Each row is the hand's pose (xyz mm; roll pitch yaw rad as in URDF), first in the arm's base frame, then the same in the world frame.
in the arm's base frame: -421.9 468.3 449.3 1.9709 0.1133 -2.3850
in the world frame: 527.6 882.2 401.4 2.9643 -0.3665 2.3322
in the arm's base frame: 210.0 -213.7 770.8 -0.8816 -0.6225 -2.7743
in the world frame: 608.3 451.1 1282.0 0.3323 -0.3483 1.4514
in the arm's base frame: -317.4 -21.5 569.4 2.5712 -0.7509 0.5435
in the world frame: 399.7 858.5 899.8 1.5342 -0.1436 -0.3757
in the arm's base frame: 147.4 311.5 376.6 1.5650 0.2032 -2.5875
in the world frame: 544.2 335.6 635.7 2.5983 -0.1494 2.3014
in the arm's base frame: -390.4 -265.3 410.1 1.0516 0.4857 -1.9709
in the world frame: 124.2 885.0 1016.2 1.6933 -0.4070 2.9160
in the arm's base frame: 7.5 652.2 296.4 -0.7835 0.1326 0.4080
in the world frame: 617.4 415.8 274.8 -1.8839 0.1832 -1.2097
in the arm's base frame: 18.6 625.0 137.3 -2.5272 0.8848 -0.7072
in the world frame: 477.6 350.4 226.5 -3.0480 -0.1044 -2.3618
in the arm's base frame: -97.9 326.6 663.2 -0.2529 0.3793 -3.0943
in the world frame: 716.5 665.6 698.4 0.9224 0.3620 2.2371
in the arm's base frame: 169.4 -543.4 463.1 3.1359 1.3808 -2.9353
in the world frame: 177.1 399.7 1410.3 -1.6133 0.4871 -2.9409
